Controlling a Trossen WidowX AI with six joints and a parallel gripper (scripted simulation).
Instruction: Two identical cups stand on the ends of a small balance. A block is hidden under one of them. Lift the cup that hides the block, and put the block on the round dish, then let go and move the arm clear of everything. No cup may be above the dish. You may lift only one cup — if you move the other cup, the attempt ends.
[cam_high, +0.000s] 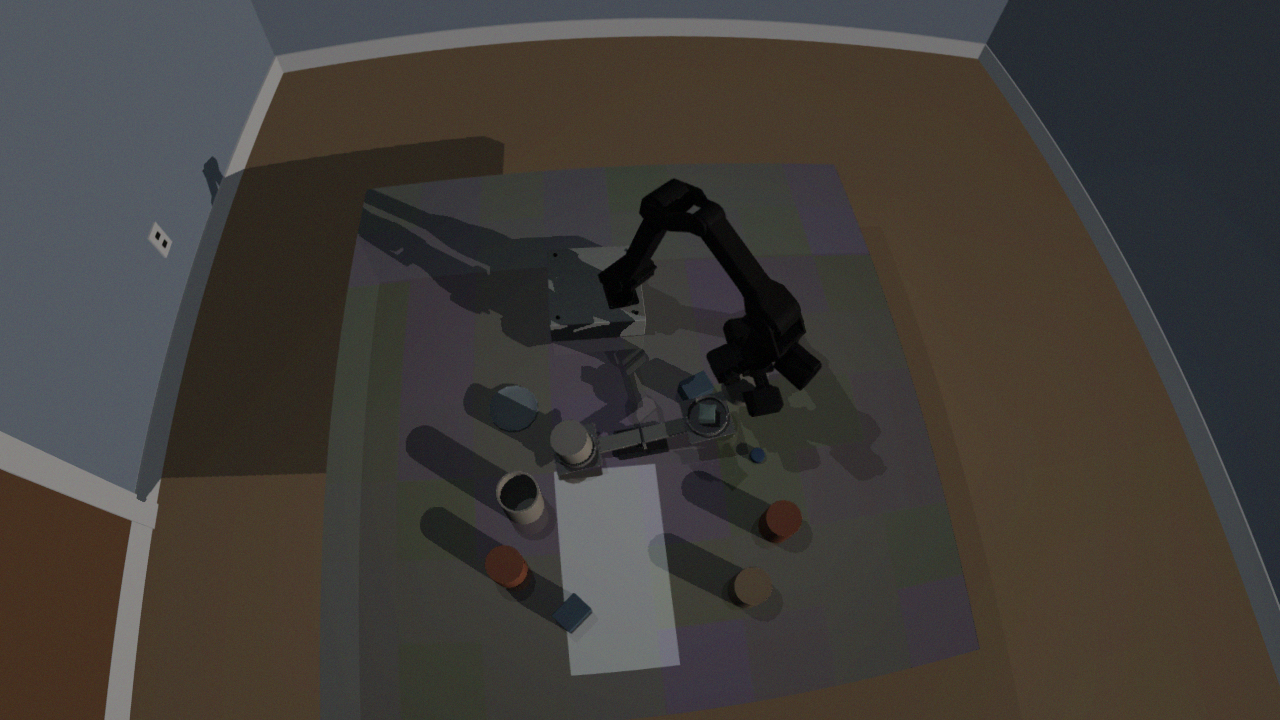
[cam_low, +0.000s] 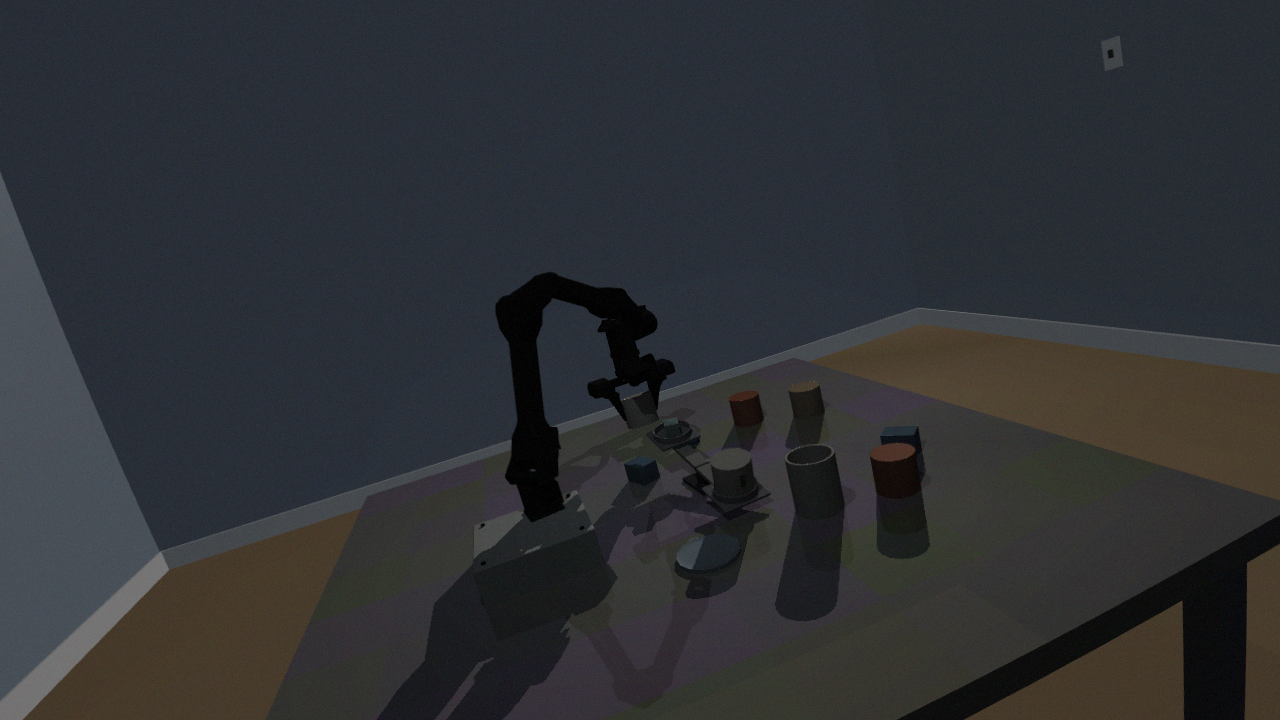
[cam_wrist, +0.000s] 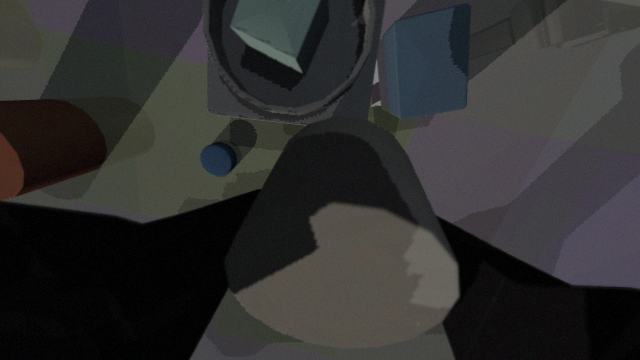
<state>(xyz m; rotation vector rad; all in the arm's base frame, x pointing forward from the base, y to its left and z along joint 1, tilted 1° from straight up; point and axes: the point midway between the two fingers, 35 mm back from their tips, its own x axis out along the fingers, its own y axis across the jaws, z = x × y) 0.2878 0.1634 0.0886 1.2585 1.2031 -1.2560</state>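
The round blue-grey dish lies 44 cm to the right of my gripper tip, 11 cm below it and 11 cm behind it. From my gripper tip the other things lie so: small balance (20 cm to the right, 7 cm below, 2 cm ahead); then cup (2 cm to the left, 1 cm above); then small blue piece (11 cm below, 11 cm ahead, 1 cm to the left).
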